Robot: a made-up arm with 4 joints. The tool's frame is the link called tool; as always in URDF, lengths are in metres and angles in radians. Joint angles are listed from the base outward.
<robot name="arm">
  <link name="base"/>
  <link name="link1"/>
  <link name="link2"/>
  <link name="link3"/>
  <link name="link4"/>
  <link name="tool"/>
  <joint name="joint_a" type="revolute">
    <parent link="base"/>
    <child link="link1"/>
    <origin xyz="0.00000 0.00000 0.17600" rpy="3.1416 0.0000 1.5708"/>
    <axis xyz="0 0 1"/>
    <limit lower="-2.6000" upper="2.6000"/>
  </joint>
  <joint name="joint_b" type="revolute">
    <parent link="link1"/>
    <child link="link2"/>
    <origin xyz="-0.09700 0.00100 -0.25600" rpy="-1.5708 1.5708 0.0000"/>
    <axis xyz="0 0 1"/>
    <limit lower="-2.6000" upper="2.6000"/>
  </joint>
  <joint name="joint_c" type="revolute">
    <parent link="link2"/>
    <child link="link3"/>
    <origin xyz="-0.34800 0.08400 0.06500" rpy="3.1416 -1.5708 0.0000"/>
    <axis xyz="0 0 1"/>
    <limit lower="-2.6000" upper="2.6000"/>
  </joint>
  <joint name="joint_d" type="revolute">
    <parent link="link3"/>
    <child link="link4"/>
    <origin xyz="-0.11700 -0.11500 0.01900" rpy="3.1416 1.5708 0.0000"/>
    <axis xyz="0 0 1"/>
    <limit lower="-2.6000" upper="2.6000"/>
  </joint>
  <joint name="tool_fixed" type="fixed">
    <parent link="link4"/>
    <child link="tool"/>
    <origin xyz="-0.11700 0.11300 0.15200" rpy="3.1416 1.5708 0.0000"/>
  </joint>
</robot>
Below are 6 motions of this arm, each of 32 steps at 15 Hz.
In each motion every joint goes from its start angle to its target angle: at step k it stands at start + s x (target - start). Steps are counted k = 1, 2, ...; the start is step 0. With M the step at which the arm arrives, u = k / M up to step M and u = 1 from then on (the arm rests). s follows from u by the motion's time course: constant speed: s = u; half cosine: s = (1 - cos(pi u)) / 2; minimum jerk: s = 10 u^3 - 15 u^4 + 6 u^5.
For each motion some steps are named. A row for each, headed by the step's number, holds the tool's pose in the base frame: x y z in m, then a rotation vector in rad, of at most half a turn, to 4 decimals.
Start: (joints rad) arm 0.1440 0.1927 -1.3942 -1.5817
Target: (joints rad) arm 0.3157 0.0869 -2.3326 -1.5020
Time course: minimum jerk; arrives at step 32
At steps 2, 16, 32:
2: -0.1877 0.1546 0.0239 1.3929 -1.1220 -1.3061
16: -0.0332 0.2164 0.0314 1.0022 -1.4822 -1.7173
32: 0.1414 0.1806 0.0239 0.5232 -1.8095 -2.0921

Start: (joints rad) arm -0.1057 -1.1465 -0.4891 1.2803
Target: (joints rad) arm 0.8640 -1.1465 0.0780 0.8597
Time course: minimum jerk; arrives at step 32
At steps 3, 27, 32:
3: -0.1617 -0.2807 0.3460 -2.3507 -0.0755 -0.5757
27: -0.3773 -0.0765 0.5439 -1.8673 0.8395 -0.4553
32: -0.3798 -0.0688 0.5498 -1.8414 0.8638 -0.4585

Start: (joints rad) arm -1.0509 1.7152 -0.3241 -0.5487
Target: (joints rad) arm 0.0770 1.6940 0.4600 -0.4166
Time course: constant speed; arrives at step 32
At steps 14, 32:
14: -0.2884 0.0887 0.1140 2.1346 0.5969 0.3302
32: -0.0398 0.2267 0.0268 2.0465 -0.4097 0.4000

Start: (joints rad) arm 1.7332 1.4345 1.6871 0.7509
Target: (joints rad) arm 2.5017 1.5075 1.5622 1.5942
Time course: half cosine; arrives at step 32
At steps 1, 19, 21, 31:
1: -0.0132 -0.2145 0.0749 -0.8177 -1.3510 -0.5782
19: -0.0196 -0.1224 0.0650 -1.5195 -0.9264 -1.4101
21: -0.0124 -0.1166 0.0647 -1.6106 -0.8365 -1.5216
31: 0.0115 -0.1146 0.0659 -1.8565 -0.5301 -1.8317

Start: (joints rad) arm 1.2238 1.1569 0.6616 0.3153
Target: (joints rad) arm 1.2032 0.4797 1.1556 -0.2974
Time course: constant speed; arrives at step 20
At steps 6, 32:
6: -0.1583 -0.0943 -0.0291 0.3850 -0.7844 -0.4269
32: -0.2726 -0.3118 0.0097 0.4754 -0.4492 0.0197

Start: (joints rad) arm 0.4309 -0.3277 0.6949 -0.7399
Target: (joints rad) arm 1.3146 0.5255 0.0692 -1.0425
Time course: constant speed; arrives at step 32
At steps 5, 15, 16, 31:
5: -0.3323 -0.5189 0.2015 0.6241 0.1113 -0.0154
15: -0.4342 -0.2872 0.0590 0.9258 -0.2361 -0.3971
16: -0.4364 -0.2613 0.0467 0.9533 -0.2747 -0.4337
31: -0.2952 0.0990 -0.0714 1.2998 -0.9409 -0.9215

